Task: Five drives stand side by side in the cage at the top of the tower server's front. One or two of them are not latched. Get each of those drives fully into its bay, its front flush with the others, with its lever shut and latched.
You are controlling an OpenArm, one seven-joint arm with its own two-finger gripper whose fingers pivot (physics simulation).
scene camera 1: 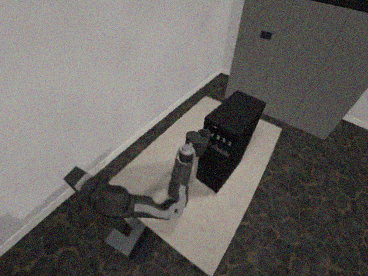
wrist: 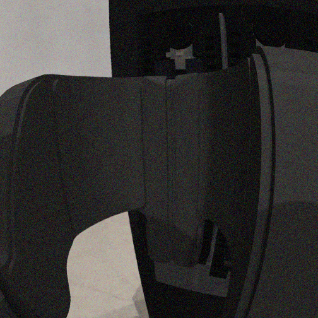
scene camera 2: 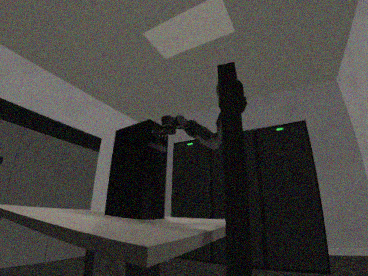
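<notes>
The black tower server (scene camera 1: 240, 112) (scene camera 2: 135, 175) stands upright on the table, its drive cage (scene camera 1: 222, 139) at the top of its front. My gripper (scene camera 1: 204, 136) (scene camera 2: 169, 125) (wrist: 181, 172) is shut, fingers together, close in front of the left part of the cage. In the wrist view the fingers cover most of the drives. The top of one drive (wrist: 180, 57), with its light metal catch, shows above them, left of a thin upright divider (wrist: 223, 42). A grey strip (wrist: 190, 282) shows below the fingertips. Whether the fingers touch a drive, and how the levers sit, is hidden.
The pale table (scene camera 1: 250, 185) (scene camera 2: 110, 227) carries the tower. A white wall (scene camera 1: 100, 75) runs along the left side, and a grey cabinet (scene camera 1: 295, 65) stands behind. Dark racks (scene camera 2: 285, 190) with green lights stand beyond the arm in the second scene view.
</notes>
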